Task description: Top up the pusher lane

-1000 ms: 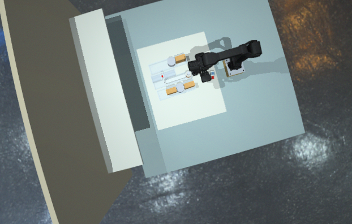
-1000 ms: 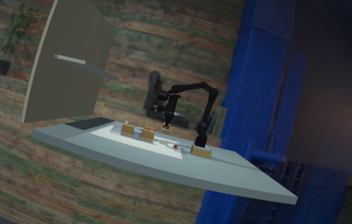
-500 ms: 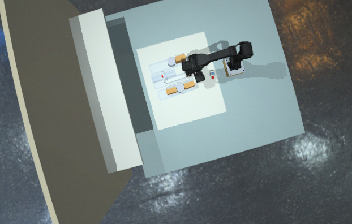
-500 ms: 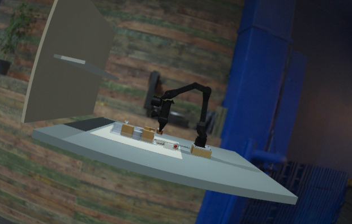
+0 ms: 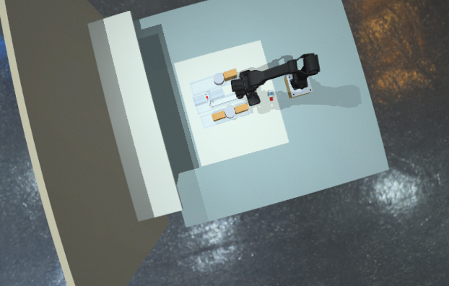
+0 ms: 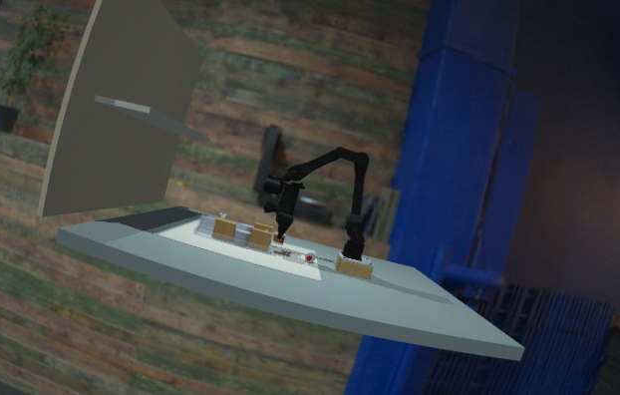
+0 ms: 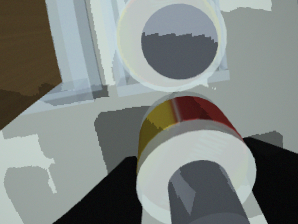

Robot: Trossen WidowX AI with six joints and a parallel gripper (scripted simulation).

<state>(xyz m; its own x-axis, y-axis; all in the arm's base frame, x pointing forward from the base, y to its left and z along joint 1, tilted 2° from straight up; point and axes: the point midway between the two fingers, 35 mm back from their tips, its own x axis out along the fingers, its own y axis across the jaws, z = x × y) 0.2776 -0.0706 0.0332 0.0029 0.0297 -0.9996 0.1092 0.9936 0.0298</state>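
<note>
The small jar is 12 cm behind my gripper tip, 8 cm to the left of it and 4 cm below it. Also, from my gripper tip: shelf: 55 cm ahead, 6 cm to the right, 31 cm above; then red mark: 23 cm ahead, 6 cm to the right, 2 cm above; then lane: 19 cm ahead, 4 cm to the right, 3 cm below.
</note>
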